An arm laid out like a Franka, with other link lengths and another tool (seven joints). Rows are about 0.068 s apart.
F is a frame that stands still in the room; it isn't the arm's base.
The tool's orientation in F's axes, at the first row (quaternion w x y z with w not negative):
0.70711 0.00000 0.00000 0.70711
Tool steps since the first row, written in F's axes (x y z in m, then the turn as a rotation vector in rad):
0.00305 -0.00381 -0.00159 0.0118 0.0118 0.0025
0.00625 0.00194 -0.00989 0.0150 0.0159 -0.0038
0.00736 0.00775 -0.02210 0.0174 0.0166 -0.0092
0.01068 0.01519 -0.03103 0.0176 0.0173 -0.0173
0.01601 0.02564 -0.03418 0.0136 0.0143 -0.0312
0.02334 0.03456 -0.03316 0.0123 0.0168 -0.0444
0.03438 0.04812 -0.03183 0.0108 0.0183 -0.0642
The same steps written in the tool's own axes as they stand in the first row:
-0.00381 -0.00305 -0.00159 0.0118 -0.0118 0.0025
0.00194 -0.00625 -0.00989 0.0159 -0.0150 -0.0038
0.00775 -0.00736 -0.02210 0.0166 -0.0174 -0.0092
0.01519 -0.01068 -0.03103 0.0173 -0.0176 -0.0173
0.02564 -0.01601 -0.03418 0.0143 -0.0136 -0.0312
0.03456 -0.02334 -0.03316 0.0168 -0.0123 -0.0444
0.04812 -0.03438 -0.03183 0.0183 -0.0108 -0.0642

